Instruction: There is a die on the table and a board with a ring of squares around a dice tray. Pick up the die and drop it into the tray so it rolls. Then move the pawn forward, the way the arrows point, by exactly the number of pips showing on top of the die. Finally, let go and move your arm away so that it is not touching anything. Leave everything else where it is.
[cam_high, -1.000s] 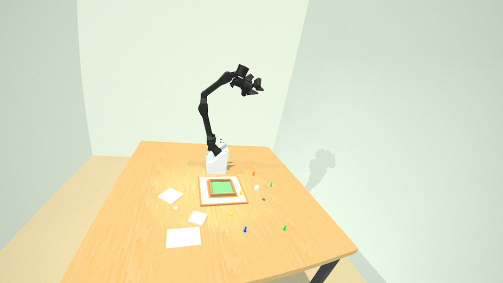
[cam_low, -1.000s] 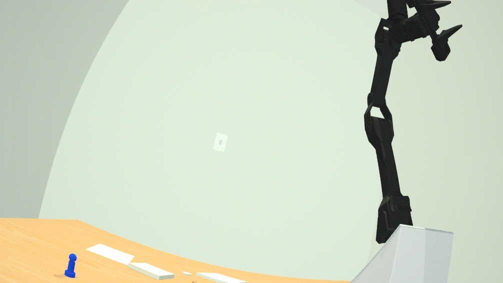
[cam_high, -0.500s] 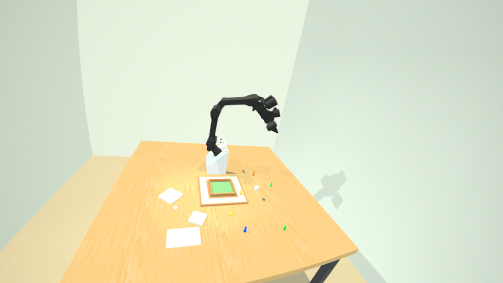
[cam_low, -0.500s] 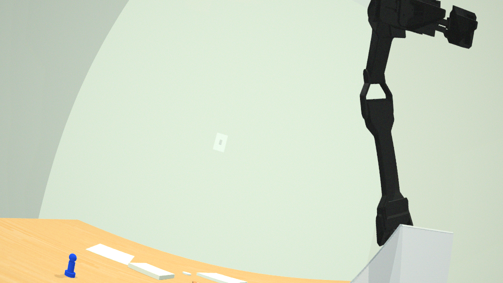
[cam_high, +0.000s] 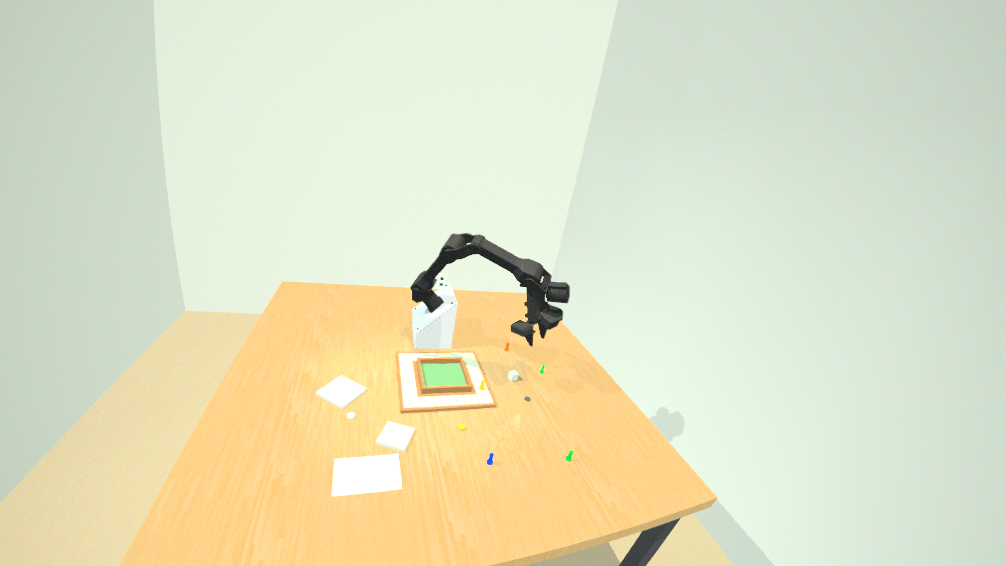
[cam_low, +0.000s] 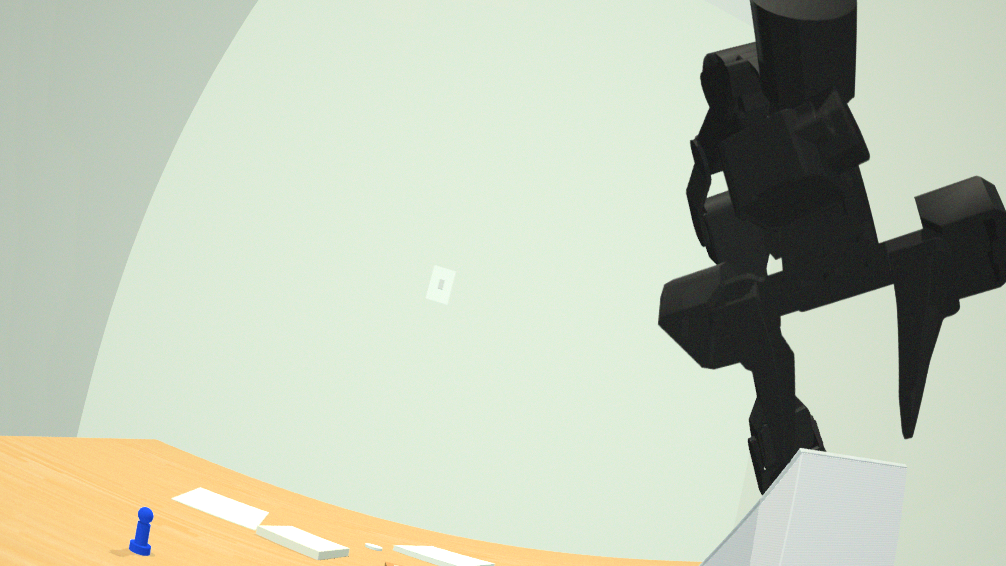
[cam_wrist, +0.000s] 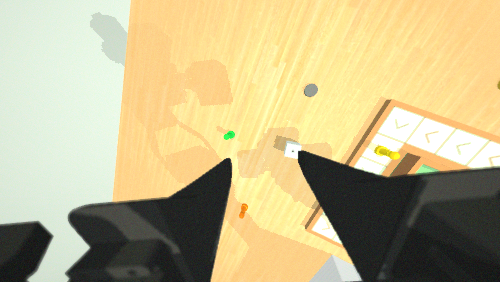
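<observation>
Right now my gripper tip is 15 cm above the white die, 5 cm to the left of it and 2 cm past it. The rest, counted from my gripper tip: green dice tray 29 cm to the right, 15 cm below, 5 cm behind; orange pawn 19 cm behind, 14 cm below; yellow pawn 18 cm to the right, 13 cm below, 3 cm ahead.
</observation>
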